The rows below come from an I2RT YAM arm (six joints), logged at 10 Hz.
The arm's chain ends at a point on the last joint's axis. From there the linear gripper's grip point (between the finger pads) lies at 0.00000 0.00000 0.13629 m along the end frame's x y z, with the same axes.
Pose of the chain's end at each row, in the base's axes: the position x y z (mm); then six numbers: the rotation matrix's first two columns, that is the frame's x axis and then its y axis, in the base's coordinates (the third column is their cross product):
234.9 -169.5 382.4 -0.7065 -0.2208 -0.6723 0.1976 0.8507 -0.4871
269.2 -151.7 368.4 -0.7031 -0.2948 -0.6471 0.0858 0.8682 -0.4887
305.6 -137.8 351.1 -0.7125 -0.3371 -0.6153 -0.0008 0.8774 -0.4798
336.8 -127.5 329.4 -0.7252 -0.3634 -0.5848 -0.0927 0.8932 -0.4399
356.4 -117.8 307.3 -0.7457 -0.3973 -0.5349 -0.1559 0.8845 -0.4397
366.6 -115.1 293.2 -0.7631 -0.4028 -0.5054 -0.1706 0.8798 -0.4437
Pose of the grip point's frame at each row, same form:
327.5 -234.5 306.4 -0.7065 -0.2208 -0.6723 0.1976 0.8507 -0.4871
365.4 -206.1 288.7 -0.7031 -0.2948 -0.6471 0.0858 0.8682 -0.4887
401.2 -184.3 265.9 -0.7125 -0.3371 -0.6153 -0.0008 0.8774 -0.4798
429.8 -163.6 236.5 -0.7252 -0.3634 -0.5848 -0.0927 0.8932 -0.4399
444.7 -151.1 209.0 -0.7457 -0.3973 -0.5349 -0.1559 0.8845 -0.4397
451.6 -149.5 192.3 -0.7631 -0.4028 -0.5054 -0.1706 0.8798 -0.4437

